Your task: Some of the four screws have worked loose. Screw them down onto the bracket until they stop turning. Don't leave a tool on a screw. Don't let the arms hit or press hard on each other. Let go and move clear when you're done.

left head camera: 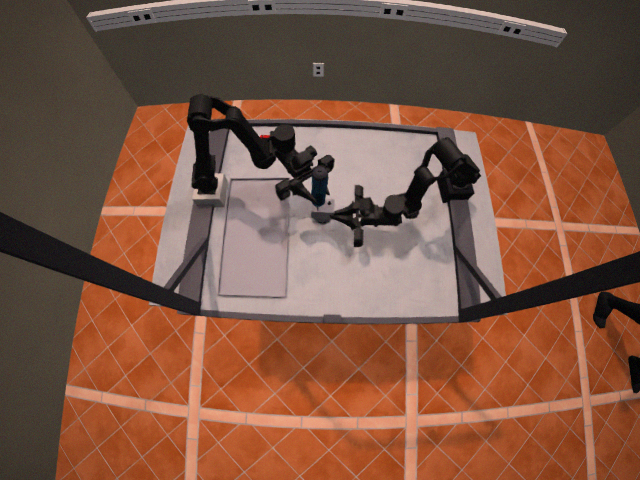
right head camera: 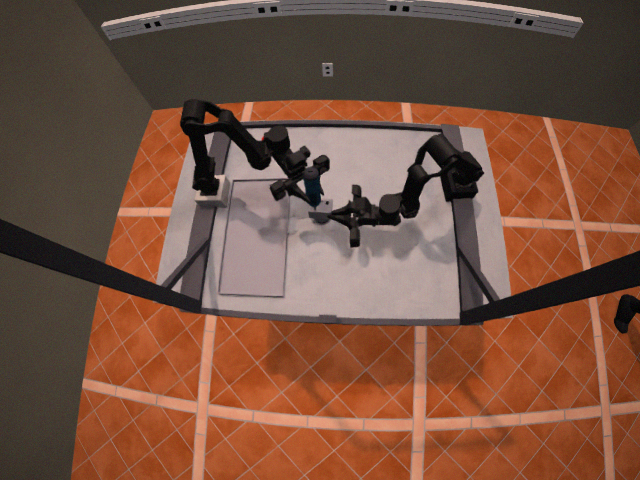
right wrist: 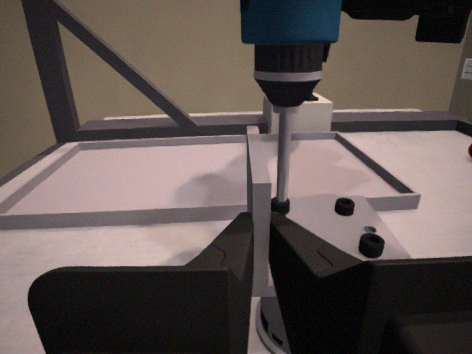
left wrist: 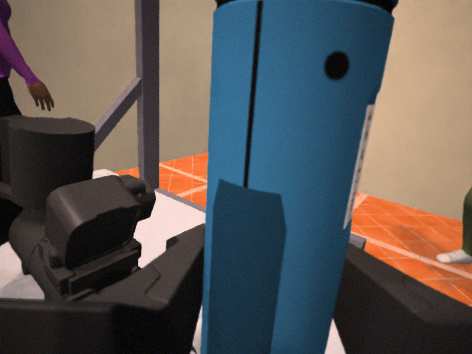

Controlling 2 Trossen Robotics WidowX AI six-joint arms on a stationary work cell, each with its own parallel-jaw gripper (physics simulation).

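Seen in the pictures: left gripper, fingertip midpoint: (left head camera: 322, 198) (right head camera: 317, 198) (left wrist: 263, 240); right gripper, fingertip midpoint: (left head camera: 330, 215) (right head camera: 327, 215) (right wrist: 258, 223); left arm's base, link origin: (left head camera: 207, 186) (right head camera: 209, 187); right arm's base, link origin: (left head camera: 458, 181) (right head camera: 462, 179).
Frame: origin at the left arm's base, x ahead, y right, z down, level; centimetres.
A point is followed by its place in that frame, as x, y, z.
My left gripper (left head camera: 318, 199) {39.3, 11.5, -13.5} (right head camera: 313, 199) {39.3, 11.5, -13.5} (left wrist: 263, 240) {39.3, 11.5, -13.5} is shut on the blue power screwdriver (left head camera: 320, 186) {38.5, 11.9, -21.2} (right head camera: 312, 187) {38.5, 11.8, -20.5} (left wrist: 300, 125) {37.1, 8.2, -18.4} (right wrist: 290, 22) {40.0, 10.2, -9.7}, holding it nearly upright. In the right wrist view its shaft (right wrist: 284, 155) {38.2, 9.9, -4.0} comes down onto a black screw (right wrist: 280, 206) {38.3, 10.0, -1.2} beside the bracket's upright wall. My right gripper (left head camera: 333, 214) {41.8, 11.5, -2.6} (right head camera: 331, 214) {41.8, 11.5, -2.6} (right wrist: 258, 223) {41.8, 11.5, -2.6} is shut on that wall of the grey bracket (right head camera: 326, 211) {41.5, 11.4, -4.9} (right wrist: 320, 220) {38.7, 7.9, -0.5}. Two more black screws, a farther one (right wrist: 344, 206) {38.4, 6.6, -1.1} and a nearer one (right wrist: 371, 245) {41.9, 6.8, -1.2}, stand on the flat plate. Their seating is unclear. The fourth screw does not show.
The bracket is above a dark round base (left head camera: 321, 217) (right head camera: 321, 219) {39.6, 10.9, 2.4} (right wrist: 270, 327) {41.0, 10.7, 4.6}. A shallow tray (left head camera: 253, 296) {18.4, 36.1, 5.0} (right head camera: 251, 295) {18.3, 36.1, 4.9} (right wrist: 125, 217) {28.4, 22.1, 5.3} lies to its left. A red object (left head camera: 265, 136) {17.6, -23.3, 3.1} is by the left arm. The right arm's wrist (left wrist: 95, 220) {49.7, 10.7, -10.7} is close beside my left fingers.
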